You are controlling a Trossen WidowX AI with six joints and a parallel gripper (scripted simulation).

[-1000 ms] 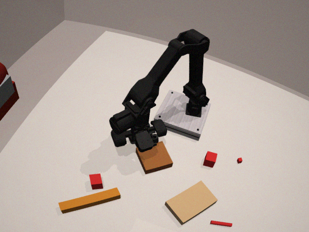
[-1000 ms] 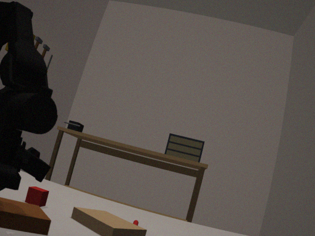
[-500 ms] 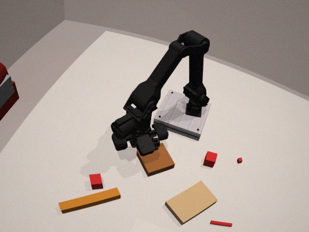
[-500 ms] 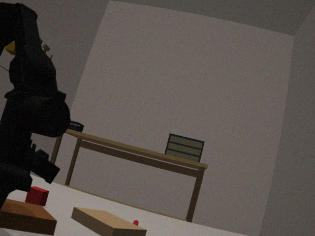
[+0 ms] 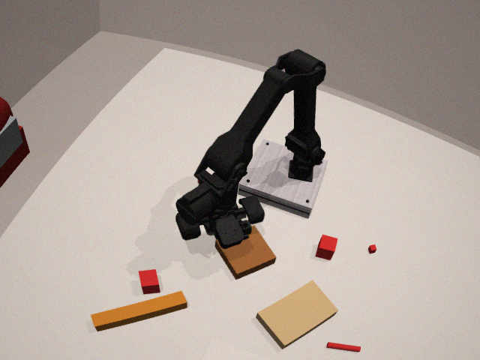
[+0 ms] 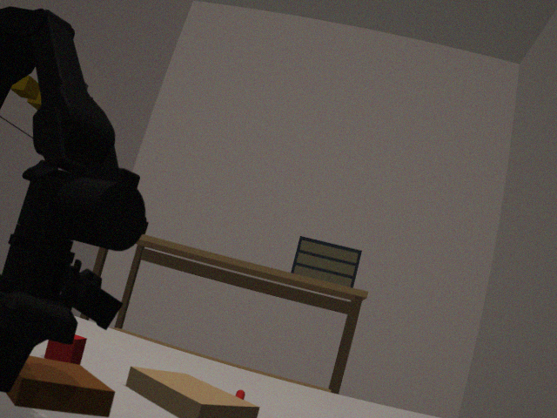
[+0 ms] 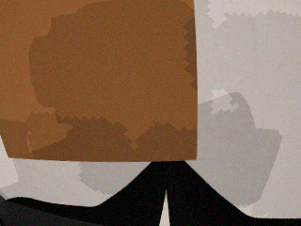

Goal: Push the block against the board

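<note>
My gripper tip is now 7 cm to the right of the square brown block and 2 cm short of it. From my gripper tip the other things lie so: tan slab (21 cm to the left, 17 cm ahead, 1 cm above); then thin red stick (33 cm to the left, 24 cm ahead); then long orange board (24 cm ahead, 13 cm to the right, 1 cm above).
</note>
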